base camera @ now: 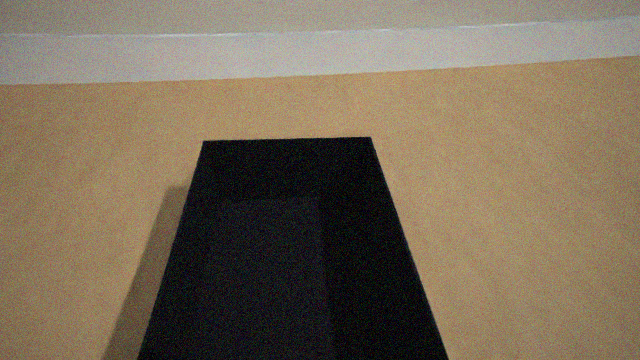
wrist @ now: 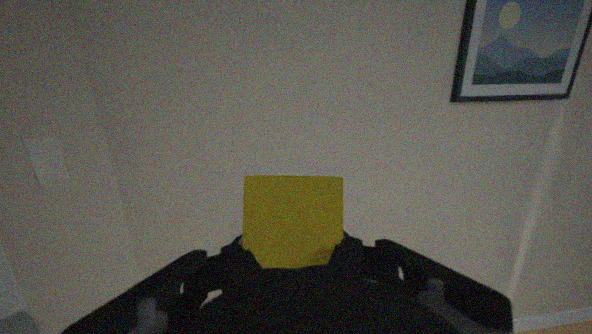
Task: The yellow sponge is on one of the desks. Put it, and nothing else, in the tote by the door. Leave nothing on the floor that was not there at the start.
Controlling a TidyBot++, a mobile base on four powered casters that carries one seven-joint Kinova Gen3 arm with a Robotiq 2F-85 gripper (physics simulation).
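Frame: origin at the arm's base, x left, y back, z up, level; centimetres.
Where they show: gripper, fingertip midpoint: [wrist: 291, 238].
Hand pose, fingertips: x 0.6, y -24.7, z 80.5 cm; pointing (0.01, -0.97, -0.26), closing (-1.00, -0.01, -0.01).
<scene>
After its pixels a point has its place.
The yellow sponge [wrist: 293, 220] {x 0.4, y -21.3, z 84.1 cm} is between the fingers of my gripper [wrist: 291, 238] {x 0.6, y -24.7, z 80.5 cm} at the lower middle of the wrist view. The gripper is shut on it, one finger against each side, and its lower part is hidden by the gripper. Behind the sponge is a pale wall. The gripper does not show in the base camera view. The tote, the door and the desks do not show in either view.
A black part of the robot's base [base camera: 285, 240] reaches forward over the orange-brown floor [base camera: 525, 210] {x -32.3, y -41.1, z -39.7 cm}. A white baseboard [base camera: 300, 55] {x -3.6, y -84.7, z -35.1 cm} runs across in front of it. In the wrist view, a framed mountain picture [wrist: 520, 90] {x -97.7, y -91.7, z 99.8 cm} hangs on the wall [wrist: 250, 100] {x 13.6, y -84.5, z 98.2 cm} at upper right.
</scene>
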